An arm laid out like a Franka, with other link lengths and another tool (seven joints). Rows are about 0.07 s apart.
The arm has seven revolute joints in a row. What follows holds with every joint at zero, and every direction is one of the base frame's.
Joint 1 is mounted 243.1 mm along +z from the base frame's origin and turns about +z.
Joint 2 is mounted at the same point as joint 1 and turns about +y.
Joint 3 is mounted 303.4 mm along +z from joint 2 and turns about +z.
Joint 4 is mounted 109.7 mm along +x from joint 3 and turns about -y.
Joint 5 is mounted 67.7 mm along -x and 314.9 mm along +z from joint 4 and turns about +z.
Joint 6 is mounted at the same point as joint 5 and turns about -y.
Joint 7 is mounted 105.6 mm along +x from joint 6 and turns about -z.
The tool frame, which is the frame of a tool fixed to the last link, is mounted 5 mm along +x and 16 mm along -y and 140 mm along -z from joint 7; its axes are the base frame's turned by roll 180, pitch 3.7 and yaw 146.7 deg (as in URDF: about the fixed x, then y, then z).
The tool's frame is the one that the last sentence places.
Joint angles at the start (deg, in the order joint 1, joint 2, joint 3, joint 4, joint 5, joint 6, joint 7): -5.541, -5.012, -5.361, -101.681, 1.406, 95.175, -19.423
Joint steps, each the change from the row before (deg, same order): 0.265, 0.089, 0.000, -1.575, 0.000, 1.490, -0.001; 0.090, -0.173, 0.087, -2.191, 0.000, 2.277, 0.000; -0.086, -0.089, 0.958, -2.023, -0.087, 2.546, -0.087; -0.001, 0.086, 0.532, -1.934, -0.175, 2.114, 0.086; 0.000, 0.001, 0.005, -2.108, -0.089, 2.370, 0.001; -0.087, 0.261, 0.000, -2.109, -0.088, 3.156, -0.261
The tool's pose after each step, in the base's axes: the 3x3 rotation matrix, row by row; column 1 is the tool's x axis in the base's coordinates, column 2 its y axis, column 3 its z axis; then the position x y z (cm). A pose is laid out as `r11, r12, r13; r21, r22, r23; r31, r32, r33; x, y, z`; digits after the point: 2 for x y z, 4 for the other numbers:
-0.9079, 0.4177, 0.0357; 0.4183, 0.9083, 0.0103; -0.0281, 0.0243, -0.9993; 50.52, -10.68, 43.23
-0.9086, 0.4156, 0.0401; 0.4163, 0.9092, 0.0095; -0.0325, 0.0253, -0.9992; 50.57, -10.53, 42.17
-0.9147, 0.4009, 0.0501; 0.4017, 0.9158, 0.0054; -0.0437, 0.0250, -0.9987; 50.84, -9.78, 41.22
-0.9177, 0.3939, 0.0510; 0.3945, 0.9189, 0.0015; -0.0463, 0.0215, -0.9987; 50.97, -9.34, 40.10
-0.9174, 0.3941, 0.0553; 0.3946, 0.9188, -0.0010; -0.0512, 0.0209, -0.9985; 50.96, -9.36, 38.97
-0.9176, 0.3915, 0.0686; 0.3921, 0.9199, -0.0050; -0.0650, 0.0223, -0.9976; 51.16, -9.49, 37.77

